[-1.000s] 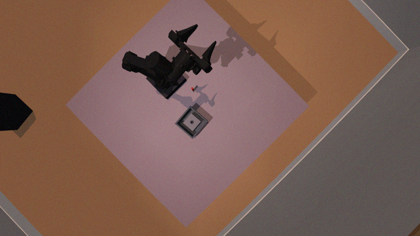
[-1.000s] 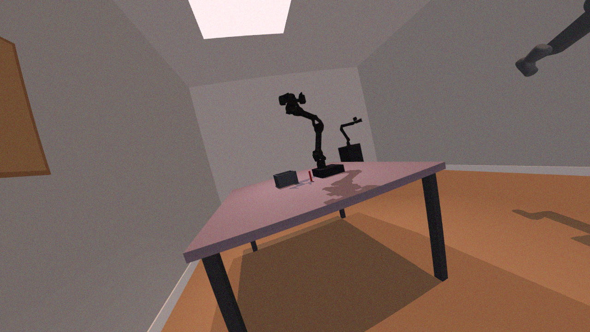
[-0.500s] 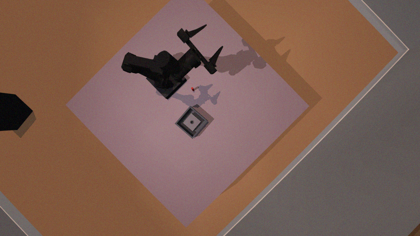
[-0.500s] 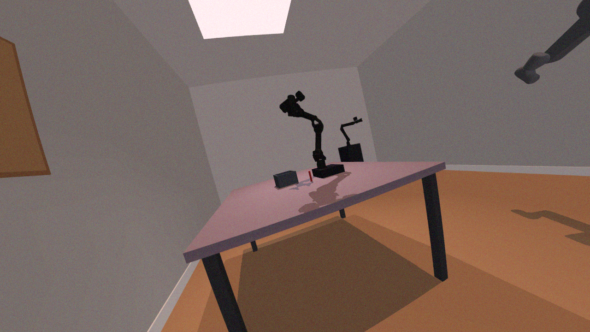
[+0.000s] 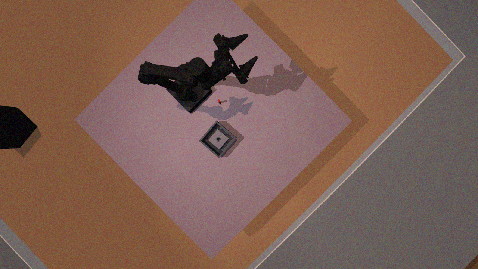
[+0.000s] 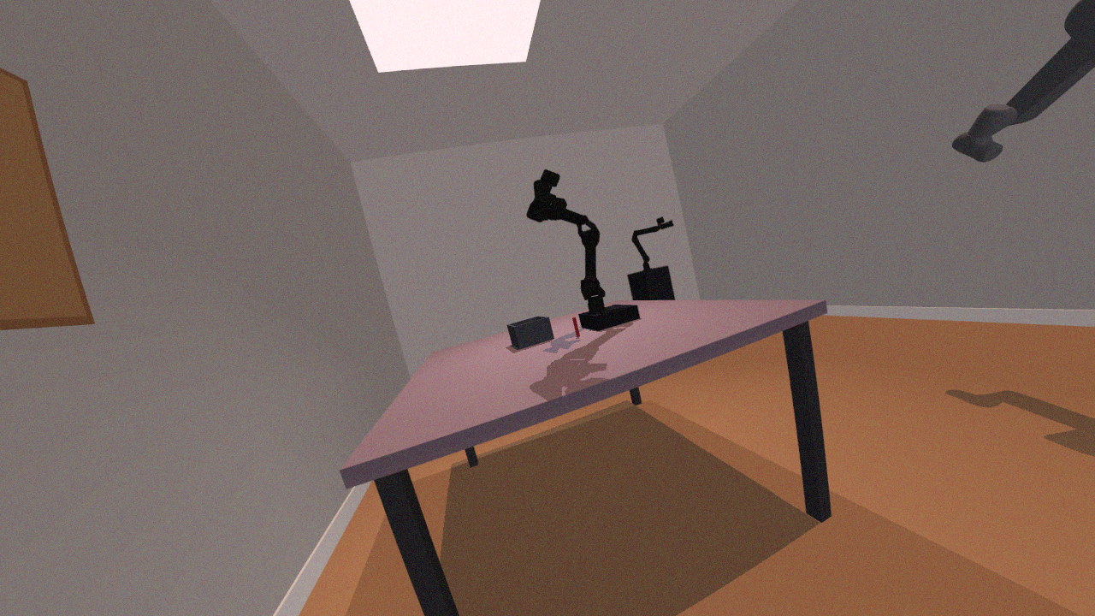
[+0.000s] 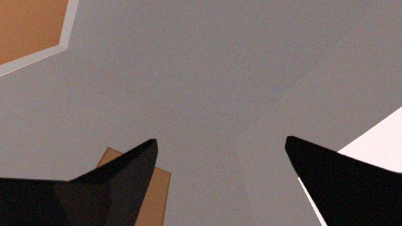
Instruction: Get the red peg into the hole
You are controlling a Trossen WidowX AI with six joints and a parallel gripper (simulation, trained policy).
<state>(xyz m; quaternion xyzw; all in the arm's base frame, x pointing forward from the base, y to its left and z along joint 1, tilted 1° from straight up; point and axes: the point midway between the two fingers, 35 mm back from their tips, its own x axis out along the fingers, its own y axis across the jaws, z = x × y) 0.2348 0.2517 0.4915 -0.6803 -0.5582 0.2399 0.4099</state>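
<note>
Now: gripper tip 7 cm past the red peg, 18 cm to the left of it and 52 cm above it. From my gripper tip the other things lie so: grey box: 8 cm ahead, 36 cm to the right, 54 cm below.
</note>
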